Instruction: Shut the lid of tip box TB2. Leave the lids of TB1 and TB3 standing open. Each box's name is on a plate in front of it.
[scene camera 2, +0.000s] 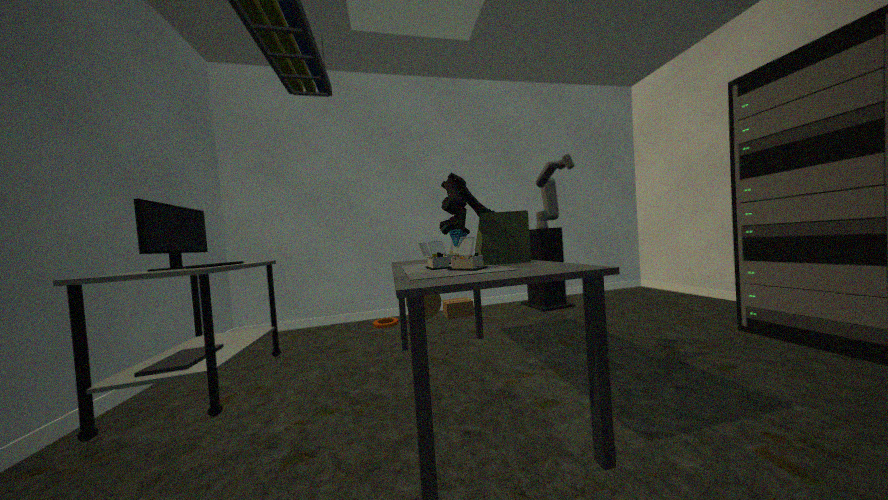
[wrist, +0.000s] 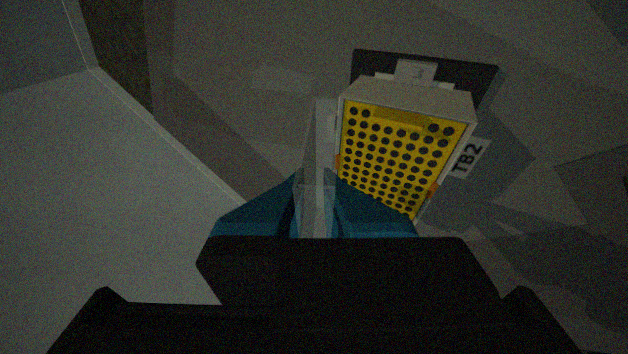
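Seen in the pictures: gripper, fingertip midpoint: (scene camera 2: 456, 246) (wrist: 314, 175); arm's base at its link origin: (scene camera 2: 496, 232).
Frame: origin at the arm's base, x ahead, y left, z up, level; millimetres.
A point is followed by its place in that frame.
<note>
In the wrist view, tip box TB2 (wrist: 412, 97) @(x 290, y 123, z -129 mm) is right of the fingers, with its yellow perforated tip rack exposed. Its name plate (wrist: 467, 157) @(x 205, y 138, z -167 mm) reads TB2. A clear lid (wrist: 325, 132) @(x 320, y 142, z -60 mm) stands up along the box's left side. My gripper (wrist: 314, 175) @(x 307, y 175, z -61 mm) (scene camera 2: 456, 243) @(x 307, y 175, z -61 mm) is shut, with its blue fingertips at this lid; the clear lid overlaps the fingers, and contact is hard to tell. In the scene view, two pale boxes show on the table, a left one (scene camera 2: 438, 261) @(x 359, y 36, z -130 mm) and a right one (scene camera 2: 466, 262) @(x 282, y 222, z -134 mm), with raised clear lids. Their names cannot be read there; a third box is not distinguishable.
A large green block (scene camera 2: 504, 237) @(x 7, y 93, z -33 mm) stands right of the boxes on the grey table (scene camera 2: 559, 269) @(x 11, y 488, z -172 mm). A pale arm (scene camera 2: 549, 198) on a black pedestal (scene camera 2: 546, 267) stands behind. A desk with a monitor (scene camera 2: 170, 227) is at left, and a server rack (scene camera 2: 735, 204) is at right.
</note>
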